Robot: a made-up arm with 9 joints. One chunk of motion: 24 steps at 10 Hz.
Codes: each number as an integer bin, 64 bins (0 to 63) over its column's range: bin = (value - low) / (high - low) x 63, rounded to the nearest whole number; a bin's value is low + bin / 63 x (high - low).
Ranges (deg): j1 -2.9..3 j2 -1..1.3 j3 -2.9..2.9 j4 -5.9..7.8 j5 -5.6..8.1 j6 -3.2..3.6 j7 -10.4..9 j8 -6.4..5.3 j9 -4.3..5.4
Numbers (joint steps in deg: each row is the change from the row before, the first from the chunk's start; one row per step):
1: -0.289 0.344 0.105 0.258 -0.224 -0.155 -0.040 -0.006 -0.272
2: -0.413 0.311 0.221 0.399 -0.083 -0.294 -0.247 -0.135 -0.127
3: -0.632 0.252 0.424 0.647 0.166 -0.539 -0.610 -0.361 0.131
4: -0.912 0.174 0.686 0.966 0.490 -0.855 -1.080 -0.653 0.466
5: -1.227 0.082 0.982 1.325 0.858 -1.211 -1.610 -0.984 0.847
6: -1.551 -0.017 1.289 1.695 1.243 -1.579 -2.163 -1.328 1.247
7: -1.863 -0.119 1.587 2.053 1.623 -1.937 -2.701 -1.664 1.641
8: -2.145 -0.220 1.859 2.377 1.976 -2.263 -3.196 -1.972 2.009
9: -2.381 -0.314 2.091 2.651 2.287 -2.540 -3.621 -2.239 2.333
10: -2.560 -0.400 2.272 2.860 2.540 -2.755 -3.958 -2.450 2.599
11: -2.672 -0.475 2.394 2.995 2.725 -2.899 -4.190 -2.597 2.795
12: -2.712 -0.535 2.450 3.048 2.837 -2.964 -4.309 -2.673 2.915
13: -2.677 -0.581 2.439 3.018 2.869 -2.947 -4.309 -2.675 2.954
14: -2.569 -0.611 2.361 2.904 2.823 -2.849 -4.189 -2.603 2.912
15: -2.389 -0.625 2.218 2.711 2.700 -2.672 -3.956 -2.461 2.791
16: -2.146 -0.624 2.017 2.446 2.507 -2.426 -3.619 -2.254 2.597
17: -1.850 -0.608 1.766 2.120 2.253 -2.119 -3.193 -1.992 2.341
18: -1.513 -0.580 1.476 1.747 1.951 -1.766 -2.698 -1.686 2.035
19: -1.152 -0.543 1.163 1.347 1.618 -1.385 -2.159 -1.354 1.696
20: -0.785 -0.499 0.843 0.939 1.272 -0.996 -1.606 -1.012 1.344
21: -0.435 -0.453 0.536 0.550 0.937 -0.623 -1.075 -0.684 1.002
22: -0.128 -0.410 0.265 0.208 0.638 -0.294 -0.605 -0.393 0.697
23: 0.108 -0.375 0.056 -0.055 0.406 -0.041 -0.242 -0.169 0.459
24: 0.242 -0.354 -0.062 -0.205 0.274 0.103 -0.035 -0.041 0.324
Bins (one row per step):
1: 28 37 33 28 25 28 34 34 26
2: 27 36 34 29 25 27 33 34 27
3: 24 34 36 30 27 25 32 33 29
4: 21 32 39 32 28 22 30 31 31
5: 18 30 42 33 30 18 29 29 33
6: 14 27 46 35 31 15 27 27 36
7: 11 24 49 37 33 12 25 26 39
8: 8 21 52 38 35 9 23 24 41
9: 6 19 54 39 36 6 22 22 43
10: 4 16 56 40 37 4 21 21 45
11: 2 14 58 41 38 3 20 20 46
12: 2 13 58 41 39 2 20 20 47
13: 2 11 58 41 39 2 20 20 47
14: 4 11 57 40 39 3 20 20 47
15: 5 10 56 40 38 5 21 21 46
16: 8 10 53 38 37 7 22 22 45
17: 11 11 51 37 36 10 23 24 43
18: 15 12 48 35 35 13 25 25 41
19: 19 13 44 33 33 17 27 27 39
20: 23 14 41 31 32 20 29 29 37
21: 26 15 37 30 30 24 30 31 34
22: 30 16 34 28 29 27 32 32 32
23: 32 17 32 27 28 29 33 34 31
24: 34 18 31 26 27 31 34 34 30

